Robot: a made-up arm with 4 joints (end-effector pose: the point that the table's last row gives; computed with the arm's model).
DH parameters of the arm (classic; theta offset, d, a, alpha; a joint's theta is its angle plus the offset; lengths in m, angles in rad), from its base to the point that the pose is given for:
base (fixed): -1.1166 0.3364 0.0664 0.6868
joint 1: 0 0.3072 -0.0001 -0.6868
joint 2: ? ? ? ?
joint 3: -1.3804 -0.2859 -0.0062 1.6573
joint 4: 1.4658 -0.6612 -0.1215 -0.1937
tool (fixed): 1.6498 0.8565 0 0
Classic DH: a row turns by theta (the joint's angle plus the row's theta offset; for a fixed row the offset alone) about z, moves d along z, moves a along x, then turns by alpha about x.
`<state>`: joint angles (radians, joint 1 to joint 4).
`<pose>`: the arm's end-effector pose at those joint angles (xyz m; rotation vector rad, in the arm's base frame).
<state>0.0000 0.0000 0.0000 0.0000</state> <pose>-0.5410 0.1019 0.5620 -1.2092 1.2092 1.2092</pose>
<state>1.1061 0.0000 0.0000 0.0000</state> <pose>-0.5370 -0.3362 0.4073 -2.4514 0.8609 1.1687</pose>
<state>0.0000 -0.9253 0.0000 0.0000</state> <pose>-0.1864 0.3191 0.5620 -0.5054 1.5111 0.5053</pose>
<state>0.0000 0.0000 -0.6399 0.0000</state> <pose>-0.5529 -0.0255 0.4711 -1.6649 1.6851 0.8870</pose>
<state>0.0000 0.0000 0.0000 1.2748</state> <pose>-0.6305 0.0570 0.7842 -0.5227 1.9549 2.2755</pose>
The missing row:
joint 2: -0.519 0.119 -0.0196 -1.6113
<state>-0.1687 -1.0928 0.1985 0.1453</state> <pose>-0.0356 0.3296 0.6632 -0.0795 1.3914 0.4857</pose>
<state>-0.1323 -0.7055 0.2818 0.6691</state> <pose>-0.3025 0.3475 0.7586 -0.1176 1.3345 1.3269</pose>
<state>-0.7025 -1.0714 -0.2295 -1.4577</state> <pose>0.0771 -0.0291 0.5961 -0.7811 1.6916 -0.8567</pose>
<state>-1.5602 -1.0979 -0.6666 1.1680</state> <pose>0.3219 -0.1373 0.8448 2.3602 0.9541 1.2859</pose>
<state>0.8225 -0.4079 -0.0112 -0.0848</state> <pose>-0.5298 -0.0417 0.3548 -1.8397 1.0520 0.8463</pose>
